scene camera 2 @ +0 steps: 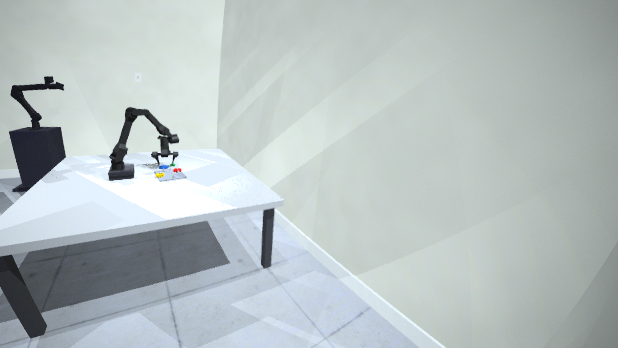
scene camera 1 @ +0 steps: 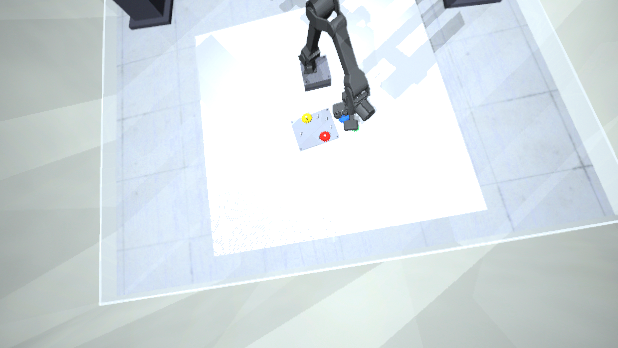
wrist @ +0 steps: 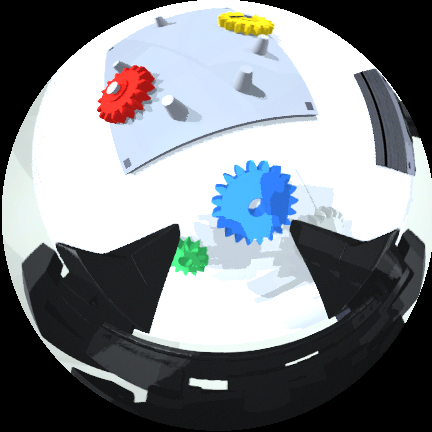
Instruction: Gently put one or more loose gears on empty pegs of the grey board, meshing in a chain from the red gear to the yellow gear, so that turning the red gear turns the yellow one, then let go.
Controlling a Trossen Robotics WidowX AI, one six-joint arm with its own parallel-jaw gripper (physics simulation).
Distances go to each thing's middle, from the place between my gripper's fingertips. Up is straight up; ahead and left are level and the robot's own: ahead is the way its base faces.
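The blue gear (wrist: 267, 183) has my hand 10 mm past it, 20 mm to the left of it and 10 mm above it. Counting from my hand, the red gear (wrist: 134, 83) is 80 mm ahead and 120 mm to the right, while the green gear (wrist: 189, 257) is 50 mm ahead, 30 mm to the left and 10 mm below. The white gear (wrist: 328, 217) is 90 mm behind my hand, 20 mm to the left of it and 10 mm below it.
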